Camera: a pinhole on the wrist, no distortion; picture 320 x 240 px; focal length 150.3 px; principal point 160.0 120.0 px. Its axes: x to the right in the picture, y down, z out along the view. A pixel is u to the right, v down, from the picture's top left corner.
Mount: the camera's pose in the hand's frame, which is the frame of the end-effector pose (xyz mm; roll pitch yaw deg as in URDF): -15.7 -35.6 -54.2 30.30 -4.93 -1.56
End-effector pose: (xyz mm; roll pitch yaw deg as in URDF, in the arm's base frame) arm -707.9 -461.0 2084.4 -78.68 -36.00 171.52
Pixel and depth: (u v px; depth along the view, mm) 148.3 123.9 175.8
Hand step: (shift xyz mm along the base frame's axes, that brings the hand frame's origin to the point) 104.6 -89.1 84.1
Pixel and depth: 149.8 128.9 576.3
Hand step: 247.4 -429.8 243.7
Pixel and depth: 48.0 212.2 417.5
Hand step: 290.8 -443.7 -139.0
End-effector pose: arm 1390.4 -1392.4 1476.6 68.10 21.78 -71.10
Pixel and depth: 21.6 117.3 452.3
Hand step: -507.2 338.7 53.9
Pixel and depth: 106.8 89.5 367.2
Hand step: -360.8 120.2 -103.0
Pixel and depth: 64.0 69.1 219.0
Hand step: -218.3 157.4 -83.9
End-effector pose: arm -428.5 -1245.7 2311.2 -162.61 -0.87 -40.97
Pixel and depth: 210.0 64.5 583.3
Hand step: 495.8 367.6 -182.3
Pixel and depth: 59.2 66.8 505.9
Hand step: 27.2 630.2 -125.7
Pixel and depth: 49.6 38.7 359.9
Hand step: 31.2 503.4 -20.5
